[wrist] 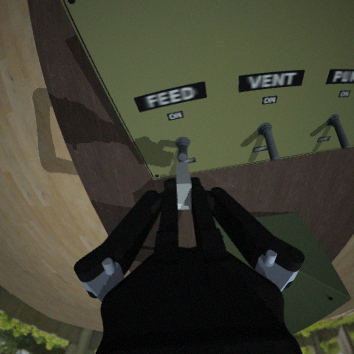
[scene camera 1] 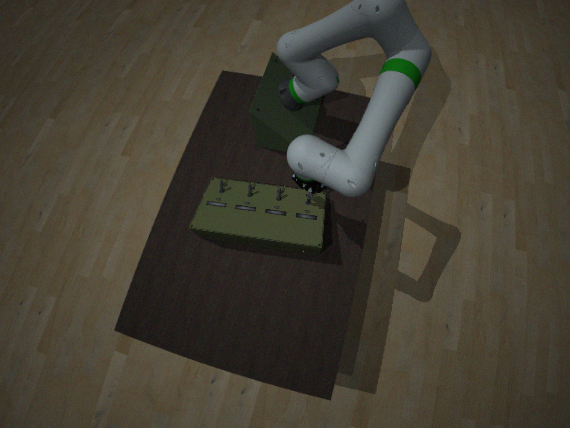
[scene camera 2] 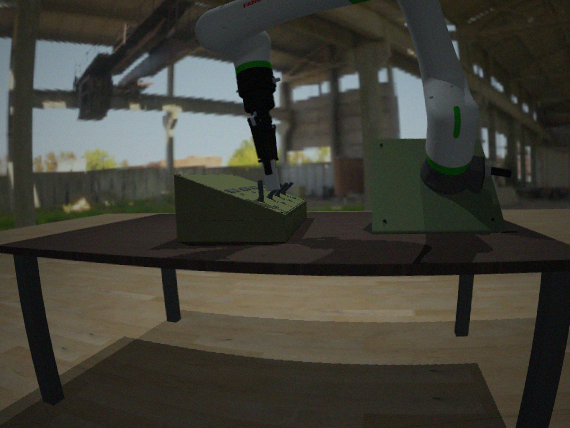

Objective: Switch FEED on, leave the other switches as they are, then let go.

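Where they show: gripper, fingertip midpoint: [wrist: 181, 171] [scene camera 1: 311, 192] [scene camera 2: 273, 190]; arm's base at its link origin: [scene camera 1: 289, 95] [scene camera 2: 445, 174].
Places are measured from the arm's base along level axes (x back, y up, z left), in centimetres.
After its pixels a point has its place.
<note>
The FEED switch [scene camera 1: 308, 200] @(x -44.4, y -2.0, z 25.7 cm) [scene camera 2: 260, 191] @(x -43.7, y -3.1, z 26.1 cm) [wrist: 183, 146] @(x -44.4, y -3.0, z 25.4 cm) is a grey lever. In scene camera 2 it stands upright, swung to the ON side of square to the sloped panel; whether it is at its end stop I cannot tell. The VENT switch [scene camera 1: 279, 194] @(x -45.9, y -3.2, z 14.0 cm) [wrist: 270, 142] @(x -45.7, y -2.9, z 13.9 cm) and the partly labelled third switch [scene camera 1: 250, 190] @(x -48.6, y -3.1, z 2.4 cm) [wrist: 340, 132] @(x -48.4, y -3.0, z 2.4 cm) lean to OFF. A fourth switch [scene camera 1: 222, 187] @(x -51.5, y -3.5, z -9.0 cm) is too small in scene camera 1 to read. My gripper [scene camera 2: 272, 188] @(x -40.6, y -2.9, z 25.5 cm) [wrist: 181, 171] @(x -40.6, y -2.9, z 25.5 cm) is shut and empty, its tips low at the OFF side of the FEED lever, touching or very near it.
The green sloped switch box [scene camera 1: 260, 232] @(x -63.9, y 1.0, z 14.1 cm) [scene camera 2: 227, 220] @(x -48.5, y -9.1, z 33.9 cm) [wrist: 200, 40] @(x -56.3, y -0.9, z 24.2 cm) sits on the dark table [scene camera 1: 225, 295] @(x -90.2, y -14.1, z 8.4 cm) [scene camera 2: 345, 255] @(x -19.7, y -14.1, z 42.4 cm). The arm's green mounting block [scene camera 1: 272, 122] @(x -18.9, y 3.0, z -0.3 cm) [scene camera 2: 395, 185] @(x -14.2, y -2.8, z 4.9 cm) [wrist: 295, 235] @(x -22.0, y -6.2, z -3.2 cm) stands behind the box's low switch side. The other levers stand in a row beside FEED.
</note>
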